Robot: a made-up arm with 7 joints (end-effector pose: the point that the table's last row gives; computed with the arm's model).
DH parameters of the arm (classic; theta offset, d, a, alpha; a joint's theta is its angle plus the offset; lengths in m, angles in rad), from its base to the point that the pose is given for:
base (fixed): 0 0 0 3.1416
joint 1: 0 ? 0 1.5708
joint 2: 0 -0.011 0 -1.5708
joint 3: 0 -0.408 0 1.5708
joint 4: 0 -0.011 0 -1.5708
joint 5: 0 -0.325 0 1.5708
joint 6: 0 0 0 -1.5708
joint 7: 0 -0.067 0 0
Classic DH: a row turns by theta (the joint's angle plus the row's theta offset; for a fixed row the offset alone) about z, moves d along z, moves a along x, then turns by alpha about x.
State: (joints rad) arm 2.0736 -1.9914 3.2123 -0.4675 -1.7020 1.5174 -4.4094
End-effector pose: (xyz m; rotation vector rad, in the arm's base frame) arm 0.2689 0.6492 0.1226 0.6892 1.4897 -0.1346
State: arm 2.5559 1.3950 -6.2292 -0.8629 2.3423 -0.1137 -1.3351
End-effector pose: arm -0.5045 -0.3339 0.6750 0.5720 2.6494 0.7390
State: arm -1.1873 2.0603 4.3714 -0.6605 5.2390 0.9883 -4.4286
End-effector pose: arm 0.4256 0.4889 -0.0932 1.6015 1.8394 -1.8374
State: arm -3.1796 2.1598 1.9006 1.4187 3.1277 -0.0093 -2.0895
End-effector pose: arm -0.4775 0.3562 0.1227 1.5763 -1.2434 1.4086
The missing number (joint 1, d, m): -0.269
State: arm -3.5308 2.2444 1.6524 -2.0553 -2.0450 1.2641 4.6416
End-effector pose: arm -0.0152 -0.3048 0.0766 0.0511 -1.2494 0.6147
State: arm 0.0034 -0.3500 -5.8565 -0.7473 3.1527 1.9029 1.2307
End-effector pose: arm -0.4210 0.0856 0.7404 0.2353 0.0055 0.8277
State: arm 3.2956 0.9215 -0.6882 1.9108 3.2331 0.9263 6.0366
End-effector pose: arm -0.4671 -0.1443 0.2466 1.5874 1.1093 2.2153
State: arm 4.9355 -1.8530 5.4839 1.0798 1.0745 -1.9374 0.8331
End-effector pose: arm -0.3262 -0.5345 0.2466 -0.0986 0.2133 -1.8227
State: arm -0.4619 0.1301 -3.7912 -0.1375 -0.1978 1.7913 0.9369
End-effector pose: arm 0.0815 0.0125 0.9891 -0.2285 1.8944 1.7630
